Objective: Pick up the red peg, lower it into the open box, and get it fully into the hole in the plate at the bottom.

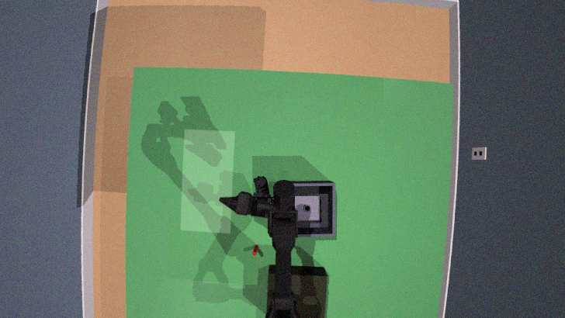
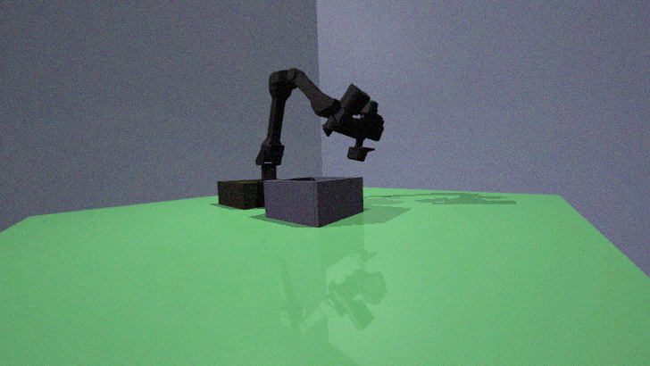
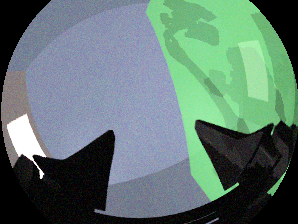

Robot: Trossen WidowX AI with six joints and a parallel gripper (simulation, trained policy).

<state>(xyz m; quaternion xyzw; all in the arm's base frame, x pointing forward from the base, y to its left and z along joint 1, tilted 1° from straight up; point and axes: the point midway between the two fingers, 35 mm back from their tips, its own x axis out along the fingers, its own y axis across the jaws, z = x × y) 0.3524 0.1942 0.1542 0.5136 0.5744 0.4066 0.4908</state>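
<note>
My gripper tip is now 200 mm past the red peg, 100 mm to the left of it and 180 mm above it. Also, from my gripper tip: box (20 mm behind, 270 mm to the right, 200 mm below); then pale plate (20 mm behind, 270 mm to the right, 180 mm below).
</note>
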